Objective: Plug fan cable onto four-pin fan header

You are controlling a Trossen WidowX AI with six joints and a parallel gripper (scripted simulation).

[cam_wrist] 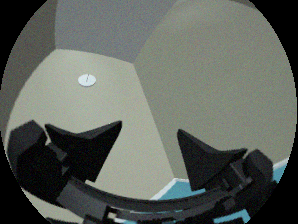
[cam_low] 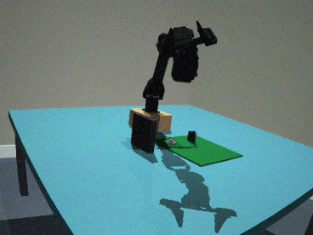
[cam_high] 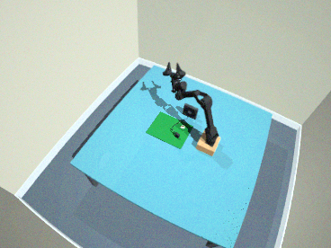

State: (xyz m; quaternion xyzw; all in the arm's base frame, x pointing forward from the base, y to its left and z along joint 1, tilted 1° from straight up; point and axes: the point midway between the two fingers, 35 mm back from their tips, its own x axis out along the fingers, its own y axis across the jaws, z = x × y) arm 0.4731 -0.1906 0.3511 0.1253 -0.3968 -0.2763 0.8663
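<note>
Now: gripper tip 24 cm past the dark plug, 27 cm to the right of it and 43 cm above it. Round my gripper tip: black square fan: 22 cm behind, 3 cm to the left, 39 cm below; then white header key: 23 cm behind, 16 cm to the left, 44 cm below; then green board: 16 cm behind, 24 cm to the left, 46 cm below.
</note>
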